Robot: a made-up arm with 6 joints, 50 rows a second.
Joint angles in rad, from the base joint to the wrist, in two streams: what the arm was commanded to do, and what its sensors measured. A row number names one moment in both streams.
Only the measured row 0 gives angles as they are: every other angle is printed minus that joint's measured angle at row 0.
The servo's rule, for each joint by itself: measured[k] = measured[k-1] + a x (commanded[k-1-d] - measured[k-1]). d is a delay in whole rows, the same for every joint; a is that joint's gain. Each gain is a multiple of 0.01, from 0.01 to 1. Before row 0 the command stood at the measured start. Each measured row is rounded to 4 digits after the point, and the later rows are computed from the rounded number. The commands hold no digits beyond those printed.
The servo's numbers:
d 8
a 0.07 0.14 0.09 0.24 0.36 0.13
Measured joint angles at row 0:
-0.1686 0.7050 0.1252 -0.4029 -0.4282 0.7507
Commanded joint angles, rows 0 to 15:
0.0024 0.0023 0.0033 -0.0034 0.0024 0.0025
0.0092 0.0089 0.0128 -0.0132 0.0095 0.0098
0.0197 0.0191 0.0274 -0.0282 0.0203 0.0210
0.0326 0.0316 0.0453 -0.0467 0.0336 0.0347
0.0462 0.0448 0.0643 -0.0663 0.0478 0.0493
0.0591 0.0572 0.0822 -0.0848 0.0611 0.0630
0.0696 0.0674 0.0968 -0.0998 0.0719 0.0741
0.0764 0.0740 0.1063 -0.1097 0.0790 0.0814
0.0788 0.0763 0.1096 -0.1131 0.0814 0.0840
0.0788 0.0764 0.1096 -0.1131 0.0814 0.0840
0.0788 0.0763 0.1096 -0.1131 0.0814 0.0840
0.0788 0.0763 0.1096 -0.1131 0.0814 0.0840
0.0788 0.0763 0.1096 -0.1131 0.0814 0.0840
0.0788 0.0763 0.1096 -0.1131 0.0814 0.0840
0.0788 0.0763 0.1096 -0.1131 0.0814 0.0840
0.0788 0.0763 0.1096 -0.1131 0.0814 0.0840
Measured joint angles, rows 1 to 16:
0.0000 0.0000 0.0000 0.0000 0.0000 0.0000
0.0000 0.0000 0.0000 0.0000 0.0000 0.0000
0.0000 0.0000 0.0000 0.0000 0.0000 0.0000
0.0000 0.0000 0.0000 0.0000 0.0000 0.0000
0.0000 0.0000 0.0000 0.0000 0.0000 0.0000
0.0000 0.0000 0.0000 0.0000 0.0000 0.0000
0.0000 0.0000 0.0000 0.0000 0.0000 0.0000
0.0000 0.0000 0.0000 0.0000 0.0000 0.0000
0.0002 0.0003 0.0003 -0.0008 0.0009 0.0003
0.0008 0.0015 0.0014 -0.0038 0.0040 0.0015
0.0021 0.0040 0.0037 -0.0097 0.0099 0.0040
0.0042 0.0079 0.0074 -0.0186 0.0184 0.0080
0.0071 0.0131 0.0125 -0.0300 0.0290 0.0134
0.0107 0.0193 0.0188 -0.0432 0.0406 0.0198
0.0148 0.0260 0.0258 -0.0568 0.0519 0.0269
0.0191 0.0327 0.0330 -0.0695 0.0617 0.0340

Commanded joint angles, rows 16 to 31:
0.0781 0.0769 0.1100 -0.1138 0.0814 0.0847
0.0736 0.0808 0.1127 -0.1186 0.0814 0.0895
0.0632 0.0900 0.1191 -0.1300 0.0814 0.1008
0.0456 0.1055 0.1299 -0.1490 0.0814 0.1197
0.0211 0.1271 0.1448 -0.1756 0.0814 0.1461
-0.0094 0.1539 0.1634 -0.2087 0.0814 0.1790
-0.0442 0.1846 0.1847 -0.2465 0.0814 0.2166
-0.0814 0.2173 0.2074 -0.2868 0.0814 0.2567
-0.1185 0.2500 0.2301 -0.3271 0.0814 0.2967
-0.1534 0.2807 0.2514 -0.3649 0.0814 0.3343
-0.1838 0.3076 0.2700 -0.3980 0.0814 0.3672
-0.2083 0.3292 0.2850 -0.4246 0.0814 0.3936
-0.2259 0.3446 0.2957 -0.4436 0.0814 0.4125
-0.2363 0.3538 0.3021 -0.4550 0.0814 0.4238
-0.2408 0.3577 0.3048 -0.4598 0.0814 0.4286
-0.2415 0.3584 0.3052 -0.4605 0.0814 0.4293
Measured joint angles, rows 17 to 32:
0.0233 0.0388 0.0399 -0.0800 0.0688 0.0405
0.0272 0.0441 0.0462 -0.0879 0.0733 0.0462
0.0308 0.0486 0.0519 -0.0939 0.0762 0.0511
0.0342 0.0525 0.0571 -0.0985 0.0781 0.0554
0.0373 0.0558 0.0618 -0.1020 0.0793 0.0591
0.0402 0.0587 0.0661 -0.1047 0.0801 0.0623
0.0429 0.0612 0.0700 -0.1067 0.0806 0.0651
0.0454 0.0633 0.0736 -0.1082 0.0809 0.0676
0.0477 0.0652 0.0769 -0.1095 0.0811 0.0698
0.0495 0.0674 0.0801 -0.1117 0.0812 0.0724
0.0505 0.0706 0.0836 -0.1161 0.0813 0.0761
0.0502 0.0755 0.0878 -0.1240 0.0813 0.0818
0.0482 0.0827 0.0929 -0.1364 0.0813 0.0902
0.0442 0.0927 0.0992 -0.1538 0.0813 0.1017
0.0380 0.1056 0.1069 -0.1760 0.0813 0.1166
0.0296 0.1212 0.1159 -0.2026 0.0813 0.1348

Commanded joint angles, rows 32 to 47:
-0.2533 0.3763 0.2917 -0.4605 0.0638 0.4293
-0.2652 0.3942 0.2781 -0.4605 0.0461 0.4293
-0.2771 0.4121 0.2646 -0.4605 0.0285 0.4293
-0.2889 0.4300 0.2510 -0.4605 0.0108 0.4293
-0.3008 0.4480 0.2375 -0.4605 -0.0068 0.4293
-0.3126 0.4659 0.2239 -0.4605 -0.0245 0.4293
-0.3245 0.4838 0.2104 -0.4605 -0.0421 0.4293
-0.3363 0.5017 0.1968 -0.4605 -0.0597 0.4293
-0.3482 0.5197 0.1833 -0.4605 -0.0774 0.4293
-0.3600 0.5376 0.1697 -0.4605 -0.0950 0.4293
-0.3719 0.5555 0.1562 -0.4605 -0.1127 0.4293
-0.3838 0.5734 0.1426 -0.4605 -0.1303 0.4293
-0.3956 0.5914 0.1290 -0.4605 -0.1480 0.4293
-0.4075 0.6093 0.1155 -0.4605 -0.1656 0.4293
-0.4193 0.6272 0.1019 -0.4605 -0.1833 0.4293
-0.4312 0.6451 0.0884 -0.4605 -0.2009 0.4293
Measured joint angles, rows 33 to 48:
0.0192 0.1392 0.1262 -0.2325 0.0813 0.1558
0.0071 0.1590 0.1375 -0.2643 0.0813 0.1790
-0.0063 0.1798 0.1494 -0.2964 0.0813 0.2035
-0.0204 0.2007 0.1616 -0.3272 0.0813 0.2282
-0.0348 0.2208 0.1737 -0.3551 0.0813 0.2522
-0.0489 0.2394 0.1853 -0.3791 0.0813 0.2745
-0.0623 0.2560 0.1961 -0.3985 0.0813 0.2945
-0.0748 0.2703 0.2059 -0.4134 0.0813 0.3120
-0.0873 0.2851 0.2136 -0.4247 0.0750 0.3272
-0.0998 0.3004 0.2194 -0.4333 0.0646 0.3405
-0.1122 0.3160 0.2235 -0.4398 0.0516 0.3520
-0.1246 0.3320 0.2260 -0.4448 0.0369 0.3620
-0.1369 0.3482 0.2270 -0.4486 0.0212 0.3707
-0.1492 0.3647 0.2267 -0.4515 0.0047 0.3783
-0.1615 0.3814 0.2252 -0.4537 -0.0121 0.3849
-0.1737 0.3982 0.2226 -0.4553 -0.0292 0.3907

